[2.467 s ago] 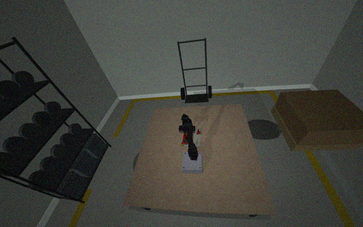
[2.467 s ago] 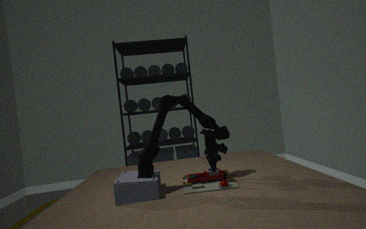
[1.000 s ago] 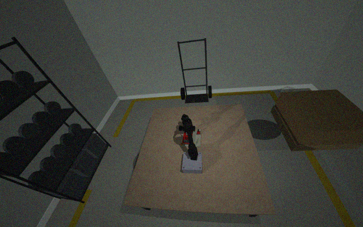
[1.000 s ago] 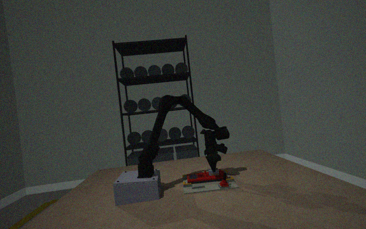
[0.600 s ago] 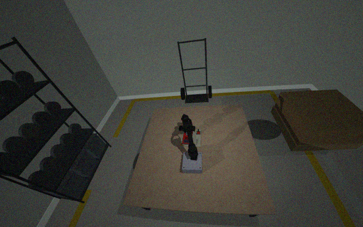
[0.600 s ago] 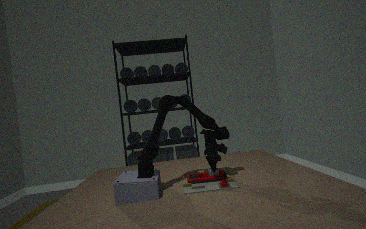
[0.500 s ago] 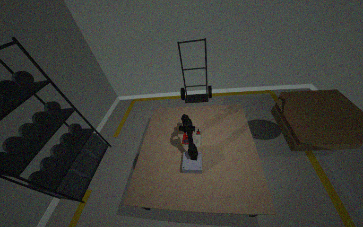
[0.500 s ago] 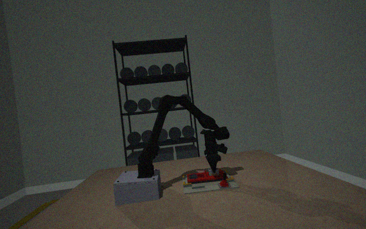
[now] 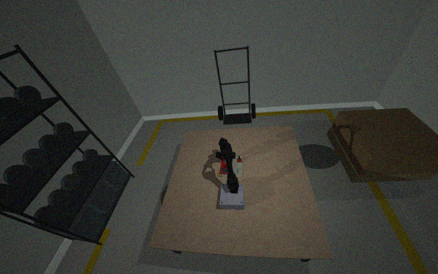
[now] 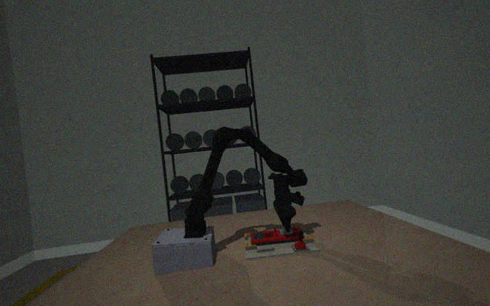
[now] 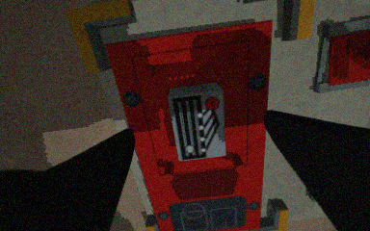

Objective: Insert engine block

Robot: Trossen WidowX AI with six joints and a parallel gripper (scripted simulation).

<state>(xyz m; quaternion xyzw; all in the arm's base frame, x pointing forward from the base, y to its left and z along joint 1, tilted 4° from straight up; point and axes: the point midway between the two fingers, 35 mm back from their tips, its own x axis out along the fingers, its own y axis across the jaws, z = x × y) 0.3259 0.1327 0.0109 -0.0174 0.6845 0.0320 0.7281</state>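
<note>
Now: gripper tip 20 mm above the engine block. From my gripper tip the other things lie so: grey baseplate 30 mm behind, 30 mm to the right, 30 mm below.
</note>
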